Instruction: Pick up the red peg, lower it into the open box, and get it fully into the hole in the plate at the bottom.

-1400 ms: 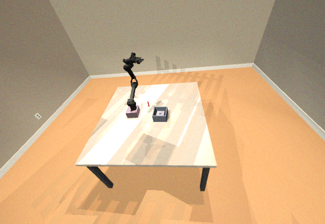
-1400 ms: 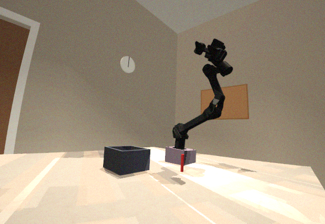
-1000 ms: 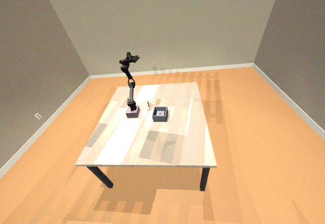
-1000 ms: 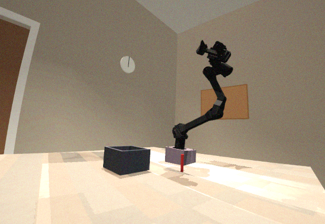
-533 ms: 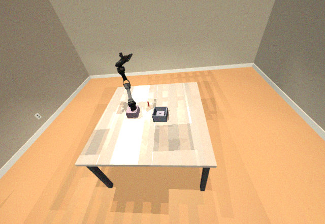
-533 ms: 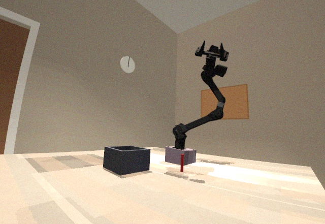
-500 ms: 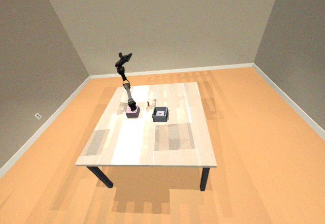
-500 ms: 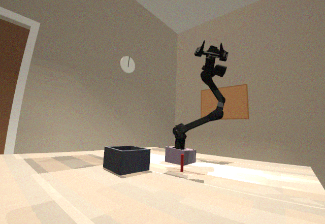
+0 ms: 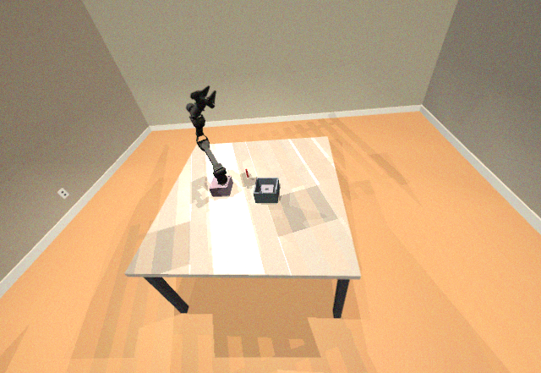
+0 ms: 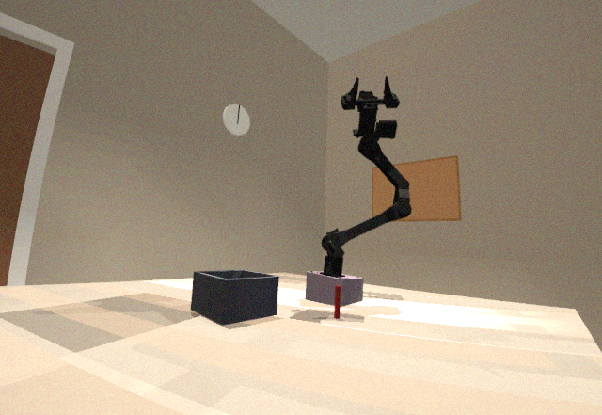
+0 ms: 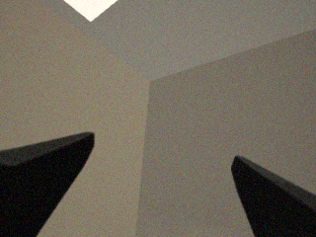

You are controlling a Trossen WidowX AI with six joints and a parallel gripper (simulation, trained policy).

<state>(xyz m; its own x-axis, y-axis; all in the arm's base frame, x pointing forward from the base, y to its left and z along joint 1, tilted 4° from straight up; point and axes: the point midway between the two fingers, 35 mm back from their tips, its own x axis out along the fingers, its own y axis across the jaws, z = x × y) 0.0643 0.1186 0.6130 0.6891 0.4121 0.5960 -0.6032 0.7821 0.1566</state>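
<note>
Right now my gripper tip is 10 cm short of the red peg, 5 cm to the left of it and 67 cm above it. Also, from my gripper tip: dark blue box (27 cm ahead, 25 cm to the right, 68 cm below); then light plate (27 cm ahead, 25 cm to the right, 67 cm below).
</note>
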